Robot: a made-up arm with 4 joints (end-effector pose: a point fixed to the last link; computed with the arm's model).
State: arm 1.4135 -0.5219 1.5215 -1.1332
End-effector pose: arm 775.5 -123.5 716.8 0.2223 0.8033 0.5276 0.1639
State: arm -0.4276 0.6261 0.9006 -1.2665
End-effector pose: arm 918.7 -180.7 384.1 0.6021 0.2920 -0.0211 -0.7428
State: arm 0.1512 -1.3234 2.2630 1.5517
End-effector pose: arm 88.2 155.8 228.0 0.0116 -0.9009 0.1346 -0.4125
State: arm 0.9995 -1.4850 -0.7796 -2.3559
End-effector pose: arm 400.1 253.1 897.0 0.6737 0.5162 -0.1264 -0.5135
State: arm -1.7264 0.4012 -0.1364 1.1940
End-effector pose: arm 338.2 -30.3 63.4 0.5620 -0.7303 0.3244 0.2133
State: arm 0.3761 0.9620 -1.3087 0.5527
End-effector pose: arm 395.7 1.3 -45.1 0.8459 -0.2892 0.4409 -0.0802
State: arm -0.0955 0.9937 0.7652 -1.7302
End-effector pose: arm 695.0 -569.9 220.0 0.2087 0.3387 0.0909 -0.9129
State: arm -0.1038 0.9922 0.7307 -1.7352
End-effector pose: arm 693.2 -570.7 223.4 0.2091 0.3225 0.0821 -0.9195
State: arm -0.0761 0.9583 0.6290 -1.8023
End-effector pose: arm 692.5 -568.9 193.3 0.1907 0.2751 0.0911 -0.9379
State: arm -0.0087 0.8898 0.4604 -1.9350
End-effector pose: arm 687.4 -561.2 138.7 0.1544 0.1970 0.1097 -0.9619
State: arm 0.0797 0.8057 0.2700 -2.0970
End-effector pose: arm 675.9 -546.9 90.9 0.1137 0.1121 0.1201 -0.9798
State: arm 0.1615 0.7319 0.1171 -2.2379
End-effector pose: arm 665.1 -530.9 64.9 0.0819 0.0495 0.1201 -0.9881
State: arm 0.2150 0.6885 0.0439 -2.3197
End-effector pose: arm 659.9 -518.7 51.5 0.0646 0.0221 0.1229 -0.9901
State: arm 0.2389 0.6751 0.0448 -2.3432
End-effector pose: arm 659.7 -511.5 39.7 0.0594 0.0223 0.1354 -0.9888
